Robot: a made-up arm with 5 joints.
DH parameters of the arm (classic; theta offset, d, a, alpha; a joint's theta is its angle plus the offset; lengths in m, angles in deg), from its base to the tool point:
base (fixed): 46.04 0 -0.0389 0
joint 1: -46.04 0.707 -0.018 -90
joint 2: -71.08 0 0.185 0
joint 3: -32.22 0 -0.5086 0
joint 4: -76.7 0.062 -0.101 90
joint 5: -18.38 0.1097 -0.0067 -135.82
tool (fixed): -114.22 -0.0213 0 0
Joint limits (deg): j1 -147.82..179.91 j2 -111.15..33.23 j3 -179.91..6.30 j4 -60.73..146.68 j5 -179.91..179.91
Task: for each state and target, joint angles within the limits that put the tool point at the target. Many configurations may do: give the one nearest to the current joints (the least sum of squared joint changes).
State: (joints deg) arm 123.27 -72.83 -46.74 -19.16 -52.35
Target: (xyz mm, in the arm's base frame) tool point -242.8 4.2 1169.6
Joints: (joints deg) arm 154.48 -87.06 -16.70 -51.68 -54.05
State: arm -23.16 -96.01 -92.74 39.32 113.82
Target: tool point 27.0 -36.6 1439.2
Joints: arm -75.91 -74.49 -79.45 40.82 86.67
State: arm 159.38 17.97 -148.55 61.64 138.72
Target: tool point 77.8 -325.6 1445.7
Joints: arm 121.14 -23.75 -179.91 69.47 140.36
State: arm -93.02 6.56 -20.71 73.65 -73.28
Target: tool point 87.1 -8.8 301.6
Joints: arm -132.66 13.66 0.98 99.74 -80.45
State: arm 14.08 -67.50 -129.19 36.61 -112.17
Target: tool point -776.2 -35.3 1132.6
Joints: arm 6.47 -92.18 -135.68 48.96 -115.79
